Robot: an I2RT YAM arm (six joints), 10 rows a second.
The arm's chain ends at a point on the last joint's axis. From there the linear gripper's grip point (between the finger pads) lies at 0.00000 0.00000 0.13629 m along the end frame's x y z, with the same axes.
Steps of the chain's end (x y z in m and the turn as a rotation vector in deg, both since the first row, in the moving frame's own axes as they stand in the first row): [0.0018 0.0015 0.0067 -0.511 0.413 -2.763]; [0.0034 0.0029 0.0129 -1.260 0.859 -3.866]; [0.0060 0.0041 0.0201 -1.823 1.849 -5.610]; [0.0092 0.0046 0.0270 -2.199 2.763 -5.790]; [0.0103 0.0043 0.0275 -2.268 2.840 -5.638]
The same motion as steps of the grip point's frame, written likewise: [0.0028 0.0027 0.0067 -0.511 0.413 -2.763]; [0.0055 0.0058 0.0129 -1.260 0.859 -3.866]; [0.0106 0.0082 0.0200 -1.823 1.849 -5.610]; [0.0160 0.0095 0.0267 -2.199 2.763 -5.790]; [0.0173 0.0094 0.0272 -2.268 2.840 -5.638]
